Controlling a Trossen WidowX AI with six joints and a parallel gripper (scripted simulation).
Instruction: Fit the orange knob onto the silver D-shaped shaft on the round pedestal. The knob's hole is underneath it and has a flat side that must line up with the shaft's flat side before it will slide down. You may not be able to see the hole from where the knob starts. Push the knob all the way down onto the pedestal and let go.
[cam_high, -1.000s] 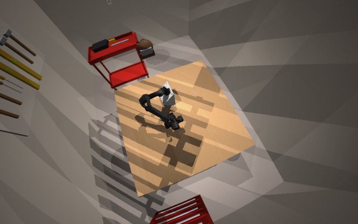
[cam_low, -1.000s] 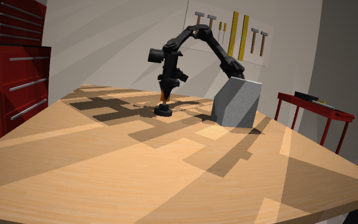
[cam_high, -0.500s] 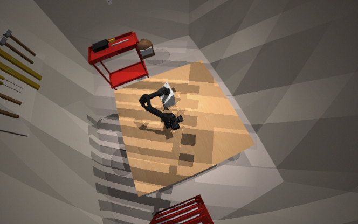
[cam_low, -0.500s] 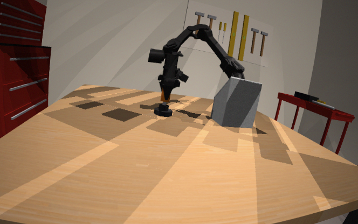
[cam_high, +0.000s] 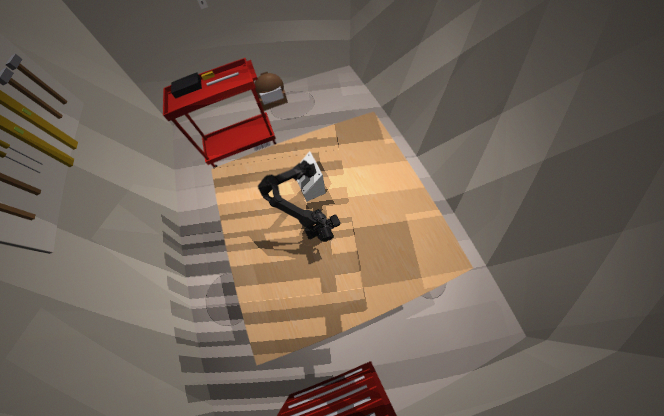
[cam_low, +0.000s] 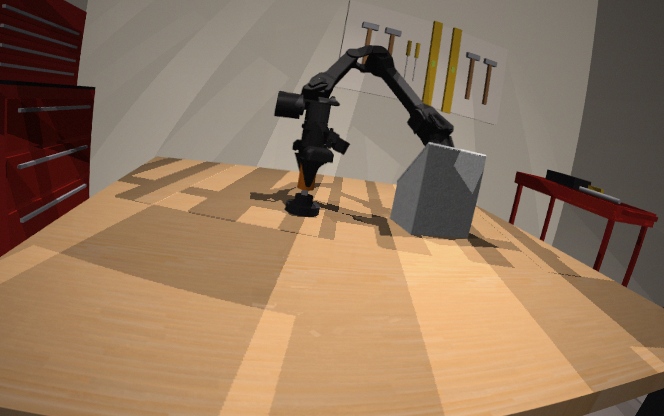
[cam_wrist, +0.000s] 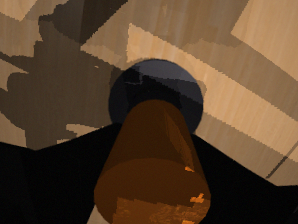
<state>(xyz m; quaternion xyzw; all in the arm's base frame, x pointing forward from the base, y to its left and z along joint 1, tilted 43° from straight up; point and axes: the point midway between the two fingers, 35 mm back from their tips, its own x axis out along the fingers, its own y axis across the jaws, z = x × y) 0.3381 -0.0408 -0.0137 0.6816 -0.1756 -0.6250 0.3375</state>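
Now: gripper tip 40 mm above the round pedestal. From my gripper tip the other things lie so: orange knob (30 mm above).
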